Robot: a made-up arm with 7 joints.
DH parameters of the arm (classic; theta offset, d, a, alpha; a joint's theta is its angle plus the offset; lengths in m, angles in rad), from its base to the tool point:
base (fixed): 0 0 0 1.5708
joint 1: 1.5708 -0.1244 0 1.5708
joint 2: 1.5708 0 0 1.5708
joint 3: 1.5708 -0.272 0 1.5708
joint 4: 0 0 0 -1.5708
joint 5: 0 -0.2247 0 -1.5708
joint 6: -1.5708 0 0 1.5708
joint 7: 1.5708 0 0 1.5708
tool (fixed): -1.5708 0 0 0
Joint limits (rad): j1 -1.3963..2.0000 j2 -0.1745..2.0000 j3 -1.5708..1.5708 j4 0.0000..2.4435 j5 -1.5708..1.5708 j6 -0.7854..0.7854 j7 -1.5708..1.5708
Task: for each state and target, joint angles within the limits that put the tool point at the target. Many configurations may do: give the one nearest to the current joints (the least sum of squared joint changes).
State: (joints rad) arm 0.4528 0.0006 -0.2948 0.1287 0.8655 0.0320 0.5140
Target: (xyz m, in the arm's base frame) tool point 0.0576 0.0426 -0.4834
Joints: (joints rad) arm 0.0216 -0.1353 -0.3219 0.2230 0.8655 0.0320 0.5140
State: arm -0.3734 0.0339 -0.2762 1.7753 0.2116 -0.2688 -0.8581
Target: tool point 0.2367 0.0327 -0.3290
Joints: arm 0.1111 -0.1001 -0.2744 1.1654 0.2116 -0.2688 -0.8581
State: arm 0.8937 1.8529 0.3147 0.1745 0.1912 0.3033 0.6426
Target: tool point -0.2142 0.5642 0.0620
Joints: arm 1.5147 1.9885 0.3851 0.2420 0.1912 0.3033 0.6426
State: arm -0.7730 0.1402 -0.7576 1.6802 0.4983 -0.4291 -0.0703
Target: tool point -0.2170 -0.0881 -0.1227
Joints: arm -1.3180 0.0017 -1.2766 1.7118 0.4983 -0.4291 -0.0703
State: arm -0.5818 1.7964 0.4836 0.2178 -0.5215 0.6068 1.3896
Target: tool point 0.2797 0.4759 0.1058
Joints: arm -0.8186 2.0000 0.7457 0.7612 -0.5215 0.6068 1.3896
